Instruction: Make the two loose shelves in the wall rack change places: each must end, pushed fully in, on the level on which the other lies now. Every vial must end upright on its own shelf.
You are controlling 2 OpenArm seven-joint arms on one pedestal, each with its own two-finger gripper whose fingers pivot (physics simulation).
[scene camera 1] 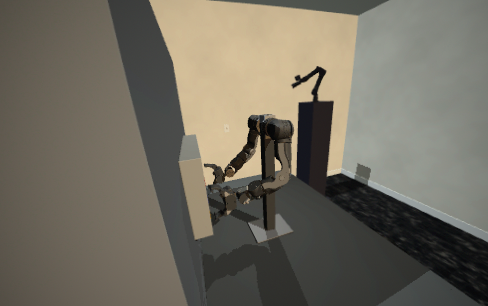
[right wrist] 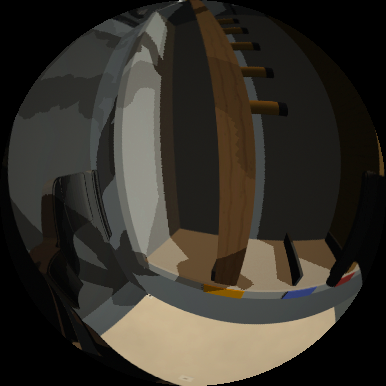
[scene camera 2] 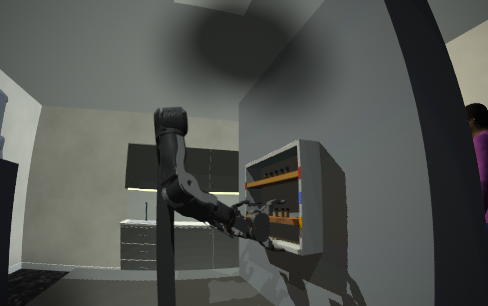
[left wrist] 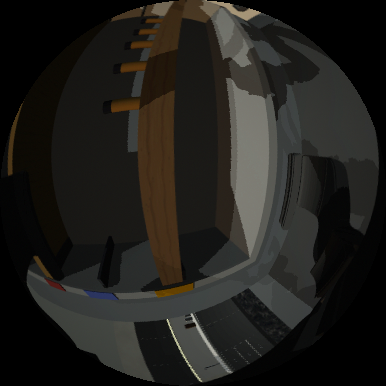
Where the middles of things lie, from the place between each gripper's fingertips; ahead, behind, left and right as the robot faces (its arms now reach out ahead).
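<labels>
The rack case [scene camera 2: 310, 184] is 150 mm to the right of my left hand and 60 mm ahead of it, and it sits 80 mm above that hand.
As for my right hand, the rack case is 6 cm ahead of it, 16 cm to the left of it and 9 cm above it.
</labels>
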